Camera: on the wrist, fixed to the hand. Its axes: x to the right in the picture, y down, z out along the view.
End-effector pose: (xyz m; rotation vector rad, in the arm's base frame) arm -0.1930 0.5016 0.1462 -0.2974 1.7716 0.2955
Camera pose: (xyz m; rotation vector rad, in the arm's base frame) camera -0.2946 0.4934 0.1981 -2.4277 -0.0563 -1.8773
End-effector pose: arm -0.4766 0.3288 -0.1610 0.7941 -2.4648 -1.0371
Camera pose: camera -0.4109 0.3066 -0.0700 -2.5281 -0.7681 0.4307
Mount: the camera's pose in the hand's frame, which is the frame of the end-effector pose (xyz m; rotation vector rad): -0.0286 0.0305 -0.1065 -0.0399 0.4348 -3.0471
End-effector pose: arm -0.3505 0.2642 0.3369 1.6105 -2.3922 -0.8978
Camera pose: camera -0.3190 0.2541 0.4464 -2.3830 -1.4578 0.0126
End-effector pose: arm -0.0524 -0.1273 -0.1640 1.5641 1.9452 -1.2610
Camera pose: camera 0.0119 -0.0596 -0.0979 1.4363 -1.4287 0.2329
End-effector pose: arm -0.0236 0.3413 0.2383 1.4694 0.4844 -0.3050
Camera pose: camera -0.0471 0.4469 0.2755 0.5341 -2.2073 1.7542
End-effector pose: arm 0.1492 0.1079 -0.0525 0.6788 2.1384 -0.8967
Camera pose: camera 0.1443 0.2025 0.0117 1.8978 -0.8441 0.7786
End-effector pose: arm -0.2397 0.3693 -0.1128 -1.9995 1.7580 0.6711
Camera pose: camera -0.2625 0.3262 -0.0093 -1.9589 -1.9064 -0.8054
